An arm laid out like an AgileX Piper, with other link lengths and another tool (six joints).
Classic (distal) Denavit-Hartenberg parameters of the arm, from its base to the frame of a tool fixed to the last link. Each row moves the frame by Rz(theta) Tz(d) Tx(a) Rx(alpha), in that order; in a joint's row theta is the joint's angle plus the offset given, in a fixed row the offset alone. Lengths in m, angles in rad.
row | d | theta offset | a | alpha
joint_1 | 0.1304 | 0 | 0 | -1.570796
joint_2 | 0 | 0.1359 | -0.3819 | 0
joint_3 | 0 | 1.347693 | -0.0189 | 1.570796
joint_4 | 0.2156 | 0 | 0 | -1.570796
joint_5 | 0 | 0 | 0 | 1.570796
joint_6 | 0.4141 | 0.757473 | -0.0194 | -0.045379
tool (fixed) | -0.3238 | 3.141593 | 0 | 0
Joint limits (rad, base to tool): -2.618..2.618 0..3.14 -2.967..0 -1.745..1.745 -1.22..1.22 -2.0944..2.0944
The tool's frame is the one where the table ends.
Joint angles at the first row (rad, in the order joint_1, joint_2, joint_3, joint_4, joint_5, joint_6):
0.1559, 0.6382, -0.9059, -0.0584, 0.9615, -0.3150
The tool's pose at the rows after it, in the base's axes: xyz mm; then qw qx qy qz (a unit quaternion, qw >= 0):
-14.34, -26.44, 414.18, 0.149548, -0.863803, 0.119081, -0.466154
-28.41, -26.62, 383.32, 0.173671, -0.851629, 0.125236, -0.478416
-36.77, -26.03, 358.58, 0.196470, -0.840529, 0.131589, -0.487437
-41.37, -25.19, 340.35, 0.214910, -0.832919, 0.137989, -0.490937
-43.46, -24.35, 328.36, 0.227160, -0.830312, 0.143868, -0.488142
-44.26, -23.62, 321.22, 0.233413, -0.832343, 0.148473, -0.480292
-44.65, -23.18, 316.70, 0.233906, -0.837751, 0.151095, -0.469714
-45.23, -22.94, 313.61, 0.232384, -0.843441, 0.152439, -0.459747
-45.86, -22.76, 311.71, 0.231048, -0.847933, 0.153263, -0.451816
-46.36, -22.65, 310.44, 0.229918, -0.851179, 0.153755, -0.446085
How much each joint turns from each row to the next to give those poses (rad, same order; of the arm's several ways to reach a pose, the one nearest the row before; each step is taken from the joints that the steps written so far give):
0.0000, -0.1036, 0.1409, 0.0247, -0.0767, 0.0173
0.0000, -0.0837, 0.1219, 0.0339, -0.0815, 0.0116
0.0000, -0.0605, 0.0966, 0.0367, -0.0724, 0.0064
0.0000, -0.0392, 0.0697, 0.0344, -0.0523, 0.0025
0.0000, -0.0202, 0.0439, 0.0271, -0.0270, 0.0010
0.0000, -0.0071, 0.0230, 0.0181, -0.0033, 0.0007
0.0000, -0.0007, 0.0112, 0.0077, 0.0125, 0.0003
0.0000, 0.0000, 0.0052, 0.0030, 0.0179, 0.0000
0.0000, 0.0000, 0.0017, 0.0021, 0.0167, -0.0001
0.0000, 0.0000, 0.0007, 0.0012, 0.0127, 0.0000

